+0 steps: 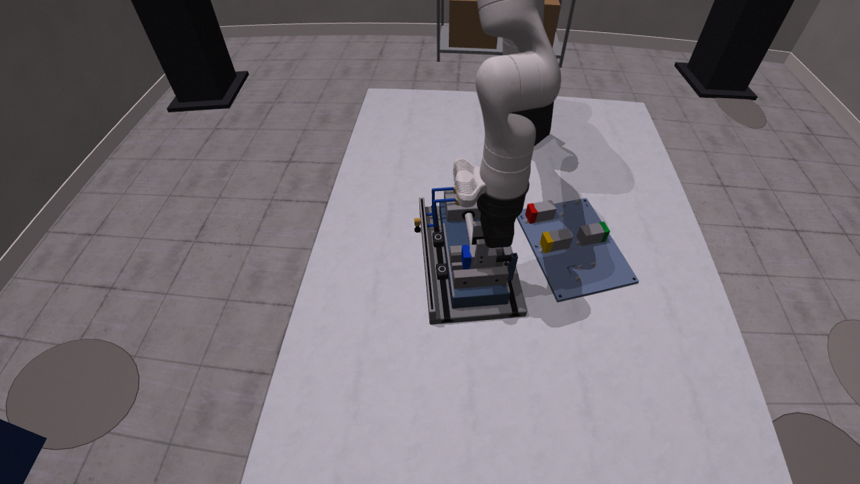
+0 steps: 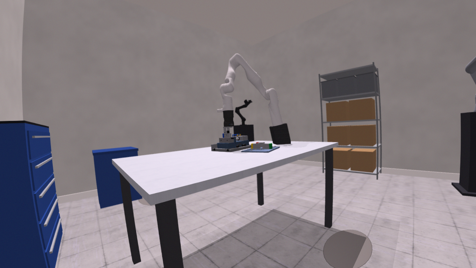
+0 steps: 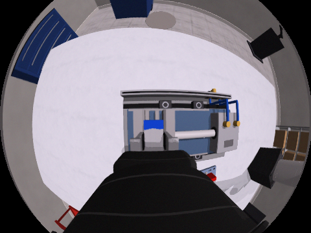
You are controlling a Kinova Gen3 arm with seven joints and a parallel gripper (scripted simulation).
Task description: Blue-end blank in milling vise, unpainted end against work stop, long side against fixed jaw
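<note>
My gripper is now 2 cm above the blue-ended blank. Also, from my hand: vise base rail: 10 cm to the right, 9 cm below, 7 cm behind; work stop rod: 5 cm to the left, 4 cm below, 1 cm behind; fixed jaw: 5 cm below, 3 cm ahead.
</note>
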